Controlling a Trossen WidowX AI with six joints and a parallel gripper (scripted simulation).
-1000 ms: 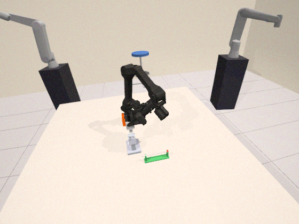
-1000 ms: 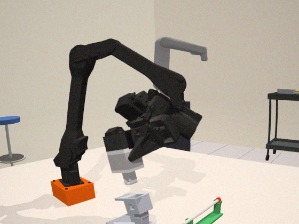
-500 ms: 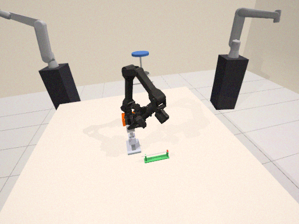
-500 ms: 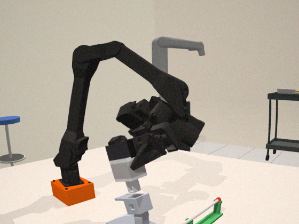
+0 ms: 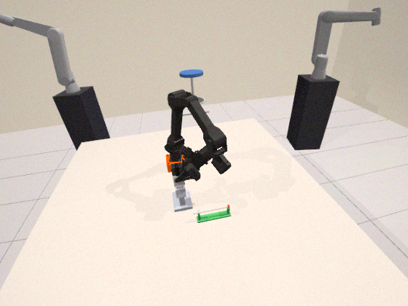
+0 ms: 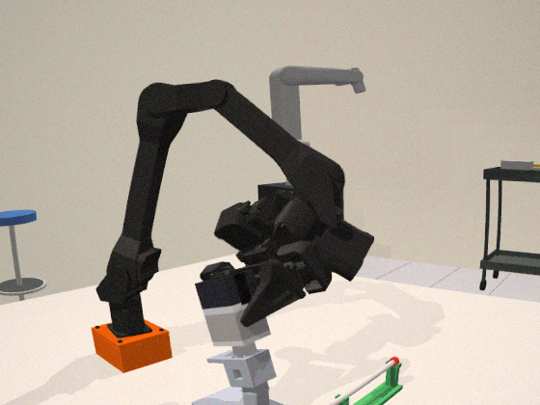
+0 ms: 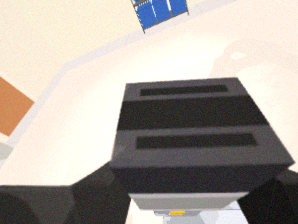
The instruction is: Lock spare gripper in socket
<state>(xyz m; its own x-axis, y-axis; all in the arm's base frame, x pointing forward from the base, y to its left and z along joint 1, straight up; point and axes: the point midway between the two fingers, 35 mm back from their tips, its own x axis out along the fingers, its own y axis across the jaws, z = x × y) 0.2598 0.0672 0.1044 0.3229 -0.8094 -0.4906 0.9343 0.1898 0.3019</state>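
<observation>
Now: gripper tip 90 mm short of the green cradle, 150 mm to the right of it and 120 mm above it. From my gripper tip the other things lie so: spare gripper (10 mm to the left); grey mount (20 mm to the left, 90 mm below).
</observation>
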